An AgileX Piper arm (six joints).
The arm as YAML. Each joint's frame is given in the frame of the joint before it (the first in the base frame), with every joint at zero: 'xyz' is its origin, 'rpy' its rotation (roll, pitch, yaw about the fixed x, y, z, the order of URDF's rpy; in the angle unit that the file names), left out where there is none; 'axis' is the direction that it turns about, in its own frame. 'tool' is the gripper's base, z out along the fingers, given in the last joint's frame.
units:
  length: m
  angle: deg
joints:
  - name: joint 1
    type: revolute
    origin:
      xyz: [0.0, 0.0, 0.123]
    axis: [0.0, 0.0, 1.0]
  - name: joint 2
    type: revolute
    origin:
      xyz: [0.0, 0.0, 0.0]
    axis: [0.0, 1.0, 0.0]
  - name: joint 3
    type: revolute
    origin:
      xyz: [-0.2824, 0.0, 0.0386]
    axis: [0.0, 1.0, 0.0]
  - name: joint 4
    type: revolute
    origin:
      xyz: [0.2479, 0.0, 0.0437]
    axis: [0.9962, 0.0, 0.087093]
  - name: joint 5
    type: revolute
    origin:
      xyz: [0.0, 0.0, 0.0]
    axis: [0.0, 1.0, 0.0]
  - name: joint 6
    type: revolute
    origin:
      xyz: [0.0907, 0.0, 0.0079]
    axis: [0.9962, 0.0, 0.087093]
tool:
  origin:
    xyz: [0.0, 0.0, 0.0]
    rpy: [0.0, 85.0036, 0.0]
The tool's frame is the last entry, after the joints.
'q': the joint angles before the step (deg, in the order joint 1, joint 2, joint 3, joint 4, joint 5, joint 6). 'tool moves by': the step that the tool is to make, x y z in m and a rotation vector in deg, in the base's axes. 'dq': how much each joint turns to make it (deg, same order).
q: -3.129, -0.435, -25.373, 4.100, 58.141, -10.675
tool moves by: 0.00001, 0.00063, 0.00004, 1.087, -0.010, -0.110
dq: 0.003, 0.000, 0.000, 0.468, 0.000, 0.771
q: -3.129, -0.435, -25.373, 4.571, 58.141, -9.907
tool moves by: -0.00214, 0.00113, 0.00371, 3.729, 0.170, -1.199
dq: 0.000, 0.169, -1.007, 0.698, 0.954, 3.565
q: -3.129, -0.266, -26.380, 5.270, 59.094, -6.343
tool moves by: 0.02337, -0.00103, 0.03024, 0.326, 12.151, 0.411
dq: 0.001, 14.571, -8.136, -0.102, 5.740, 0.001
